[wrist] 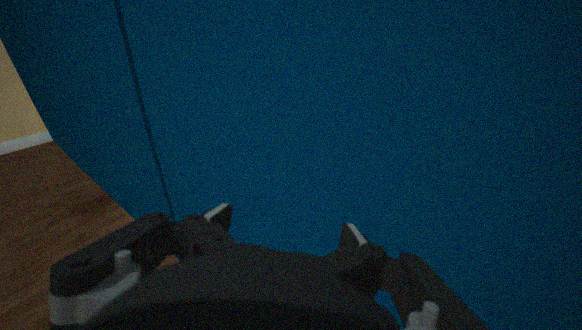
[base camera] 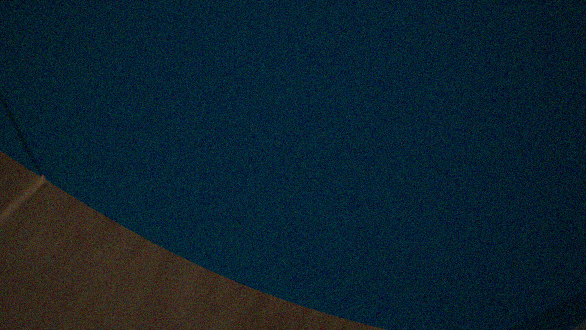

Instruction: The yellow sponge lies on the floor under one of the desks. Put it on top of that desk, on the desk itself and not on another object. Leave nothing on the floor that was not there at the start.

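Places are measured from the arm's base along level axes (x ahead, y up, z right), in centimetres.
Pixels of known places: gripper, fingertip midpoint: (wrist: 285, 225).
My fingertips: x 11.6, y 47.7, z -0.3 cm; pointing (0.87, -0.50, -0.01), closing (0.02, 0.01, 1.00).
Note:
Behind a point stands the place of what it marks.
My gripper (wrist: 285, 225) {y 47.7, x 11.6, z -0.2 cm} is open in the lower part of the wrist view, its two fingertips apart with the blue surface showing between them. The yellow sponge does not show in either view. No desk can be made out in either view.
A large dark blue surface (base camera: 310, 140) {y -17.5, x 27.5, z 2.3 cm} (wrist: 320, 115) {y 51.1, x 27.8, z 1.6 cm} fills most of both views, close in front; a thin dark line runs down its left part. Brown floor (base camera: 100, 270) {y -39.7, x 30.6, z -23.0 cm} (wrist: 55, 200) {y -39.7, x 68.3, z -141.9 cm} shows at the lower left. In the wrist view a yellow wall (wrist: 12, 100) {y -2.4, x 116.1, z -218.4 cm} with a white baseboard (wrist: 25, 142) {y -35.1, x 110.0, z -219.6 cm} stands at the left edge.

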